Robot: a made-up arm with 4 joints. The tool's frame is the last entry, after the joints.
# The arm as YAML. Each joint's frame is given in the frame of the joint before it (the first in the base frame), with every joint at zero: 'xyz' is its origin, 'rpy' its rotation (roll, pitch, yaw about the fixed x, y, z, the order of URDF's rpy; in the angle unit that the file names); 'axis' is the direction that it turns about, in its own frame. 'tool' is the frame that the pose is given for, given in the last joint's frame.
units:
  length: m
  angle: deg
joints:
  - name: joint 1
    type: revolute
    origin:
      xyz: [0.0, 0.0, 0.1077]
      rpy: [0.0, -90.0, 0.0]
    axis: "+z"
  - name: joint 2
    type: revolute
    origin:
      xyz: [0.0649, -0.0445, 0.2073]
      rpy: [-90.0, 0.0, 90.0]
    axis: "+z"
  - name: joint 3
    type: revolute
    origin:
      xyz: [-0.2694, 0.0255, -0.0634]
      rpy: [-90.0, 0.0, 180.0]
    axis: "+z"
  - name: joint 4
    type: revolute
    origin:
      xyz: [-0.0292, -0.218, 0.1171]
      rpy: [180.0, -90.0, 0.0]
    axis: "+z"
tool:
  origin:
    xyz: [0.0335, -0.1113, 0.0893]
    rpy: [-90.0, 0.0, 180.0]
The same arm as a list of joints. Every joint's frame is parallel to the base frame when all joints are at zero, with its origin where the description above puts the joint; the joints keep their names.
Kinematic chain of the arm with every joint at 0, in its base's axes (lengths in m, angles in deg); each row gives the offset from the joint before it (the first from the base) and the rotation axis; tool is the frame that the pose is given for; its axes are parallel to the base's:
joint 1: xyz 0.0000 0.0000 0.1077 axis -x
joint 2: xyz -0.2073 -0.0445 0.0649 axis -z
joint 3: xyz 0.0255 -0.2694 0.0634 axis -x
joint 4: xyz -0.1171 0.0292 -0.2180 axis -y
tool: xyz -0.0335 -0.0893 0.1113

